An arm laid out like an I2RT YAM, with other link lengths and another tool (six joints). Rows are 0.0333 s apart.
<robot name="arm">
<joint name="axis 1" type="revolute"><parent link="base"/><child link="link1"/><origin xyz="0 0 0.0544" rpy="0 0 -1.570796"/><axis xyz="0 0 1"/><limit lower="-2.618" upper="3.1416"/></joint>
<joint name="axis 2" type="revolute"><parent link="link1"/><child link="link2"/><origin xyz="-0.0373 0.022 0.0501" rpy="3.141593 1.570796 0"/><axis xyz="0 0 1"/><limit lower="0" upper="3.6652"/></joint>
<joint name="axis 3" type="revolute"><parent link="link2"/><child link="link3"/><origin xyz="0 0.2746 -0.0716" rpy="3.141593 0 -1.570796"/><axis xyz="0 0 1"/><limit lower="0" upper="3.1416"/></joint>
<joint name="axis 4" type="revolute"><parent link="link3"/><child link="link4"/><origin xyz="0.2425 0.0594 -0.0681" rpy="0 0 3.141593"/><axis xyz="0 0 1"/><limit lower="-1.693" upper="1.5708"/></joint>
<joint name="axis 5" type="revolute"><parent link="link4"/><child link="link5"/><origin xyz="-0.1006 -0.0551 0.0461" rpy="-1.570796 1.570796 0"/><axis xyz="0 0 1"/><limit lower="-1.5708" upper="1.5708"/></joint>
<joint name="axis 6" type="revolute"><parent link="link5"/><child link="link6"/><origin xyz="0 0.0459 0.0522" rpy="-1.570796 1.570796 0"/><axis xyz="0 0 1"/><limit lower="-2.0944" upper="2.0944"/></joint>
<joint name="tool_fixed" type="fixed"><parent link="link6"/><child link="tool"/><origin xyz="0.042 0.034 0.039" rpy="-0.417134 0 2.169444"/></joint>
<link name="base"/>
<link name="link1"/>
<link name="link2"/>
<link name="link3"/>
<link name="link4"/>
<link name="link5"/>
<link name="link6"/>
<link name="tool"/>
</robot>
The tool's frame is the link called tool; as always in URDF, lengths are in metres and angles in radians.
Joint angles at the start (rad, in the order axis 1, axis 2, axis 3, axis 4, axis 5, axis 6): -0.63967 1.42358 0.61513 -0.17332 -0.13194 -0.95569
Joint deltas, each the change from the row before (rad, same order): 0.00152 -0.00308 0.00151 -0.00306 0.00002 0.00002; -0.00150 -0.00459 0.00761 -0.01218 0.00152 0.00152; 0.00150 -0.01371 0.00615 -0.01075 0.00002 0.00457; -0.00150 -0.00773 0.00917 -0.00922 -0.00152 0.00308; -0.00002 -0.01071 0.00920 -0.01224 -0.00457 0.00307; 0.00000 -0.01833 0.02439 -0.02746 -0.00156 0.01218; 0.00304 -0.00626 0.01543 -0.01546 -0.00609 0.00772; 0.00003 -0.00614 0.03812 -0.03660 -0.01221 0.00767; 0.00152 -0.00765 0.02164 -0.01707 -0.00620 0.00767; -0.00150 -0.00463 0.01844 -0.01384 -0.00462 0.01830; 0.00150 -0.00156 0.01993 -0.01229 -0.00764 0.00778; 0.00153 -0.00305 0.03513 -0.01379 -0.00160 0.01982; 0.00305 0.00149 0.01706 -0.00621 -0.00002 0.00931; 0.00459 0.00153 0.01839 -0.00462 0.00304 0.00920
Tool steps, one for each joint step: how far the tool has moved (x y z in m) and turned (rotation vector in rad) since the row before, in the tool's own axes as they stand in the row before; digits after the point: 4 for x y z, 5 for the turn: -0.0004 -0.0003 -0.0011 0.00155 0.00031 -0.00143; 0.0010 -0.0006 -0.0022 -0.00065 0.00096 0.00344; 0.0002 -0.0010 -0.0049 0.00861 0.00123 0.00290; 0.0013 -0.0015 -0.0042 0.00753 0.00052 0.00384; 0.0004 -0.0014 -0.0049 0.00870 -0.00240 0.00119; 0.0021 -0.0037 -0.0102 0.01478 -0.00084 0.01067; -0.0001 -0.0028 -0.0052 0.00806 -0.00690 0.00178; 0.0015 -0.0060 -0.0100 0.01104 -0.01106 0.00221; 0.0006 -0.0040 -0.0076 0.01349 -0.00468 0.00289; 0.0021 -0.0031 -0.0060 0.00998 -0.00799 0.01610; 0.0004 -0.0040 -0.0057 0.01093 -0.00727 0.00231; 0.0024 -0.0077 -0.0111 0.02362 -0.00221 0.01476; 0.0004 -0.0040 -0.0043 0.00902 -0.00188 0.00505; 0.0002 -0.0047 -0.0049 0.01109 0.00113 0.00450
